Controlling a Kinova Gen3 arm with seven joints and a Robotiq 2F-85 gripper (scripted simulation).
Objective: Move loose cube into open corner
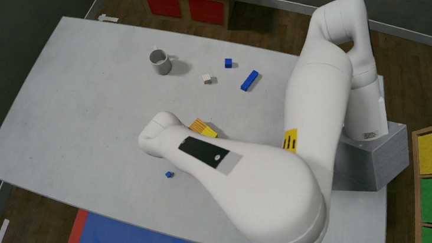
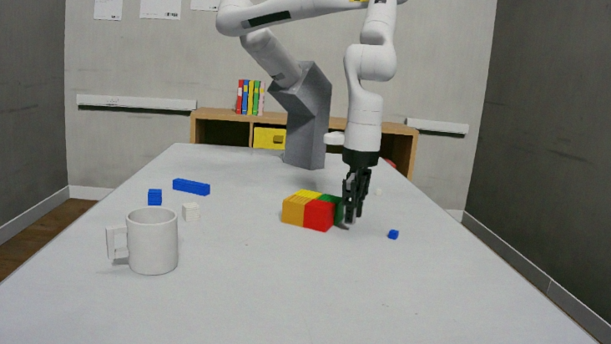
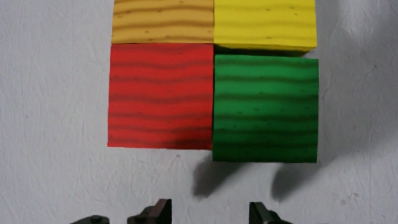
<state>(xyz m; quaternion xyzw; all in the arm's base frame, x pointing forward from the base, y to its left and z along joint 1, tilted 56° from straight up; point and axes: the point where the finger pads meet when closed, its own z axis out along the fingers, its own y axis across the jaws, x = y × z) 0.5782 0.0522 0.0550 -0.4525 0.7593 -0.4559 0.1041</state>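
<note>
The green cube is 6 cm behind my hand, 3 cm to the right of it and 1 cm below it. The rest, counted from my hand: yellow cube 10 cm behind, 7 cm to the right, 1 cm below; tiny blue cube 7 cm to the left, 6 cm ahead, 3 cm below; red cube 7 cm to the right, 3 cm behind, 1 cm below.
</note>
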